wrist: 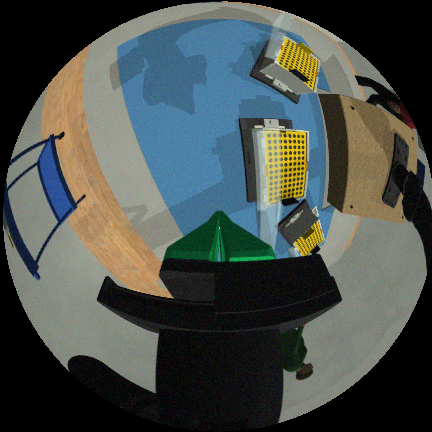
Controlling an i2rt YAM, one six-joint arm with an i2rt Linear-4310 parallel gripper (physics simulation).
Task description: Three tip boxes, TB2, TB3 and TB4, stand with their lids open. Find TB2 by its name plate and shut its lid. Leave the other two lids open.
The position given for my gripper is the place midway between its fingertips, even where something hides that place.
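Note:
Clear lid (266, 146) in sight. My gripper (218, 216) too.

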